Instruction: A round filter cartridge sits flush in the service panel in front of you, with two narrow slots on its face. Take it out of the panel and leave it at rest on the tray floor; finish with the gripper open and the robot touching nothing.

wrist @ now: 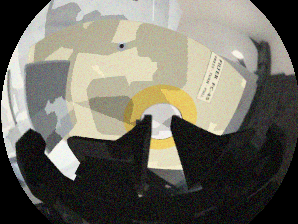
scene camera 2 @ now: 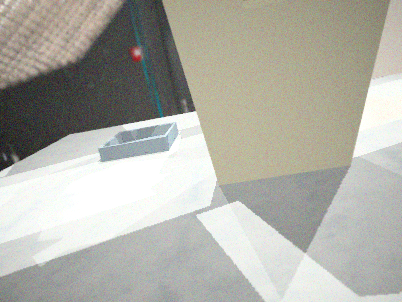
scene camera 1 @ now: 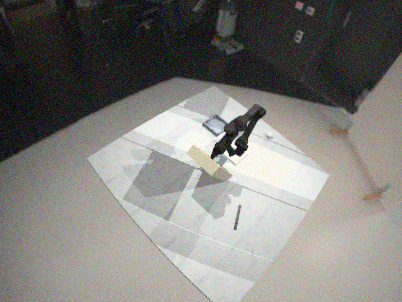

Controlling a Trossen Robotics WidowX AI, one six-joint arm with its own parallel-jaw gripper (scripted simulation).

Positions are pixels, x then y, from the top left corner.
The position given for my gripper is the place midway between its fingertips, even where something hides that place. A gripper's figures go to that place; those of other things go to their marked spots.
Labels:
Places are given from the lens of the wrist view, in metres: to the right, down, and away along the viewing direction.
my gripper (wrist: 160,118): 0.01, 0.01, 0.10
round filter cartridge (wrist: 162,113): 0.01, 0.00, 0.09
service panel (wrist: 119,68): -0.03, -0.04, 0.07

